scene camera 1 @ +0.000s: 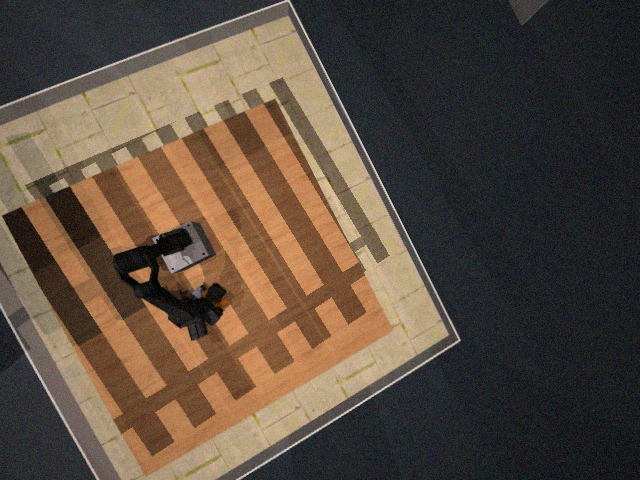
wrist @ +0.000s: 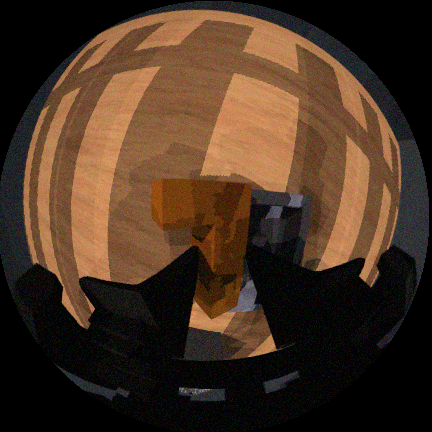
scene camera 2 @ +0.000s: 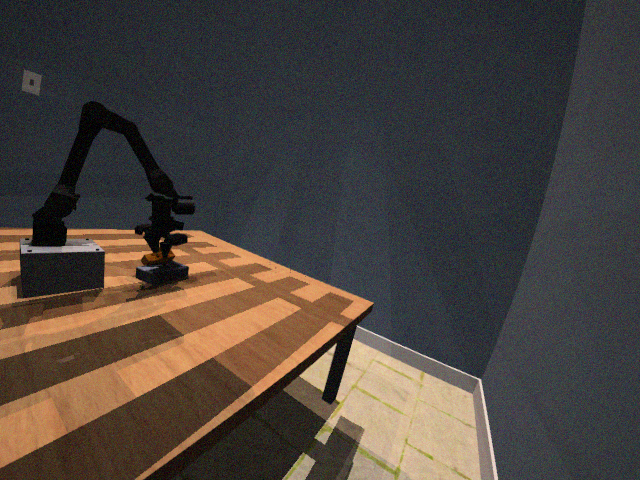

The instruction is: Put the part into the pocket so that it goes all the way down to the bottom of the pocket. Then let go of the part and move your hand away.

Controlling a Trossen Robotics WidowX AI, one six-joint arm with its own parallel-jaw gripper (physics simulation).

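Frame: origin at the arm's base, x up, y right, z ahead, level; millimetres.
Seen in the pictures: gripper, between the fingertips: (scene camera 1: 213,301) (wrist: 221,249) (scene camera 2: 160,257); arm's base, origin of its link: (scene camera 1: 182,239) (scene camera 2: 48,243).
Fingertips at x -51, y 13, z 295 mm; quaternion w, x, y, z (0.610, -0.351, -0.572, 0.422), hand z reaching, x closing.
Note:
Offsets run from my fingertips to a thing's top centre. Level surfaces: height alone.
The orange L-shaped part @(dx +36, dy -12, dz -11 mm) (scene camera 1: 223,303) (scene camera 2: 150,258) (wrist: 232,207) is between my fingers, raised off the table and looking slightly tilted in scene camera 2. My gripper (scene camera 2: 164,252) (wrist: 221,249) is shut on its long leg; the short leg sticks out to the left in the wrist view. The dark blue-grey block with the pocket @(dx -17, dy +52, dz -6 mm) (scene camera 1: 197,293) (scene camera 2: 175,273) (wrist: 265,197) sits on the table below the part. In the wrist view the part covers the block's left side, and the pocket shows partly to its right. My right finger hides the block's near right area.
The arm's grey base box (scene camera 1: 178,263) (scene camera 2: 62,271) stands on the wooden table @(dx -53 mm) (scene camera 1: 310,248) (scene camera 2: 206,315) (wrist: 260,120), to the left of the block in scene camera 2. Striped shadows cross the table top. The table's edge is beyond the block in scene camera 2.

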